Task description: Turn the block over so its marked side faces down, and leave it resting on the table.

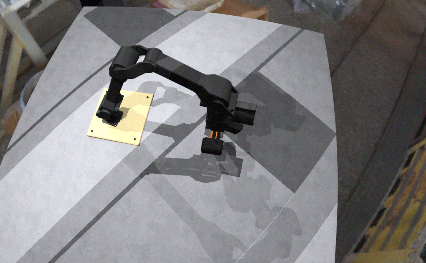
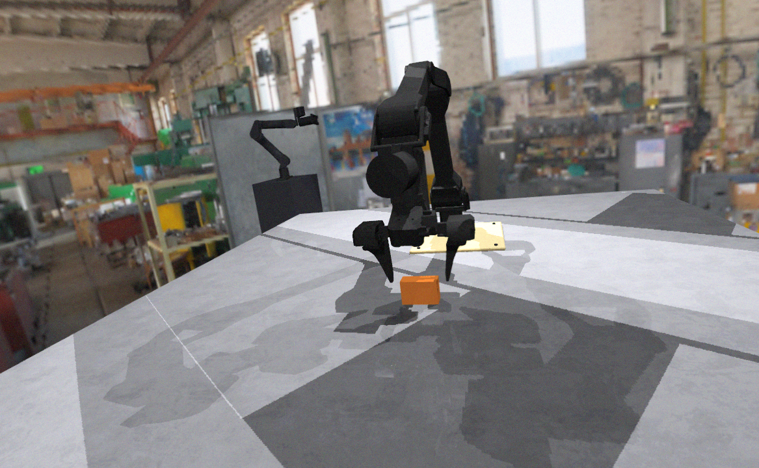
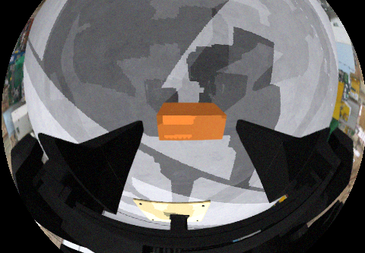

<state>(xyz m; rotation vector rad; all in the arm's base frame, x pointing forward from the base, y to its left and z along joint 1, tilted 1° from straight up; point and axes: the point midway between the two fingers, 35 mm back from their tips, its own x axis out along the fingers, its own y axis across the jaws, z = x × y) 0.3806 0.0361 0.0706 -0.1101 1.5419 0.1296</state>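
The orange block lies 1 cm behind my gripper tip and 2 cm below it.
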